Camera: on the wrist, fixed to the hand. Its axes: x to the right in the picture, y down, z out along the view.
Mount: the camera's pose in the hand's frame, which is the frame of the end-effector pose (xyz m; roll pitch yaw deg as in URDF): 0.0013 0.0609 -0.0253 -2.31 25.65 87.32
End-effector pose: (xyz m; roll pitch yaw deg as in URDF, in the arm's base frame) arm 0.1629 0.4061 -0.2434 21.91 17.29 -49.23
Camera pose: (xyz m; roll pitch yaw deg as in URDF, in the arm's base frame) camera 0.2135 0.4484 -0.2445 16.02 4.31 39.58
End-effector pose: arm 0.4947 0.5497 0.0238 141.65 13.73 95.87
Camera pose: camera 0.5251 0.5678 0.0795 146.07 -59.60 36.02
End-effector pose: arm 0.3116 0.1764 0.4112 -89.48 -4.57 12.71
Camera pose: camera 0.3231 0.1536 0.3504 -165.63 63.91 -62.25
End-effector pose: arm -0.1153 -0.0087 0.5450 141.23 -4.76 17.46
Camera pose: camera -0.1092 -0.0399 0.6028 -175.17 -64.39 -76.89
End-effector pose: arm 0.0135 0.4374 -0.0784 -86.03 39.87 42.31
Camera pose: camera -0.0012 0.3956 -0.1272 113.79 47.69 -104.40
